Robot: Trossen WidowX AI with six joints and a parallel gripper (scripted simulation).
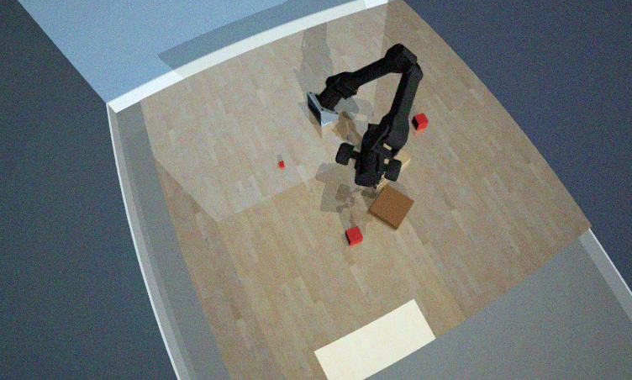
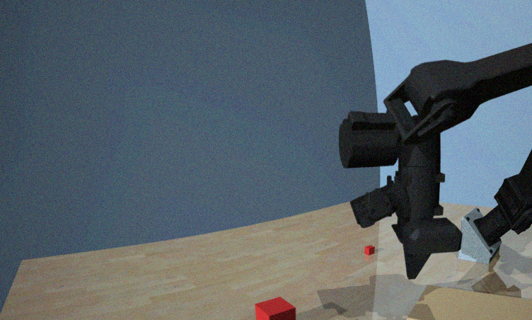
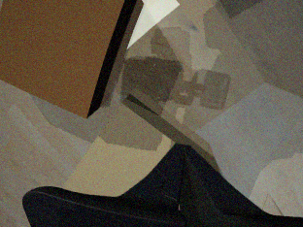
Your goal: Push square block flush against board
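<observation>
The light tan board lies 8 cm to the left of my gripper tip, 5 cm below it and 4 cm behind it. From my gripper tip the other things lie so: brown square block: 11 cm ahead, 5 cm below, 4 cm to the left; small red cube: 23 cm to the right, 17 cm behind, 6 cm below.
</observation>
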